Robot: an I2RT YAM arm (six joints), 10 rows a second.
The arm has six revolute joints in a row. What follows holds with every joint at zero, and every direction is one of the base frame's.
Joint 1 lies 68.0 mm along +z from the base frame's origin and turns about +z.
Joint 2 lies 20.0 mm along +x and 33.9 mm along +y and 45.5 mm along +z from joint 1 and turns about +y.
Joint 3 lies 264.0 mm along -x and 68.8 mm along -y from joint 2 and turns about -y.
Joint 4 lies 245.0 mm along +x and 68.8 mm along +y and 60.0 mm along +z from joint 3 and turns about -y.
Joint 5 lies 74.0 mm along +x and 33.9 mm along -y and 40.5 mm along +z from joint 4 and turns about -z.
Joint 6 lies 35.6 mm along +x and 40.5 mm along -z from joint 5 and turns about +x.
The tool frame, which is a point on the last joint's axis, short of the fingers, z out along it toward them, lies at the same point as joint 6; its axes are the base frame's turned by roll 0.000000, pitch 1.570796 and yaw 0.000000 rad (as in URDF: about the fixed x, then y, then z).
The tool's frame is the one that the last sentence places.
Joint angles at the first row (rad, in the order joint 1, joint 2, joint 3, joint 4, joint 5, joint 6):
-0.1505, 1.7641, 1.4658, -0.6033, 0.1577, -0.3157
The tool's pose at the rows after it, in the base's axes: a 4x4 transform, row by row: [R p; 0 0 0 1], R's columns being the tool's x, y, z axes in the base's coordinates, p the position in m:
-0.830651 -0.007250 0.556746 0.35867; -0.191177 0.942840 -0.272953 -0.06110; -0.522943 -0.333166 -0.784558 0.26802; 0 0 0 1
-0.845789 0.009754 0.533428 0.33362; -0.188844 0.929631 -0.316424 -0.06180; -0.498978 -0.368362 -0.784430 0.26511; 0 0 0 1
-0.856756 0.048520 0.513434 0.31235; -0.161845 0.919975 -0.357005 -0.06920; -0.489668 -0.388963 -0.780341 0.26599; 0 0 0 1
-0.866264 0.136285 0.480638 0.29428; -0.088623 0.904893 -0.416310 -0.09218; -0.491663 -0.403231 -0.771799 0.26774; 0 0 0 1
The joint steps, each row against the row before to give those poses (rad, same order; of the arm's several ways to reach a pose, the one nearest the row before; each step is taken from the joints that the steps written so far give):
0.0000, -0.0915, -0.1171, 0.0023, 0.0298, -0.0091
-0.0088, -0.0874, -0.1022, 0.0030, 0.0423, -0.0107
-0.0305, -0.0728, -0.0679, -0.0068, 0.0267, -0.0023
-0.0824, -0.0470, -0.0386, -0.0004, 0.0187, 0.0008

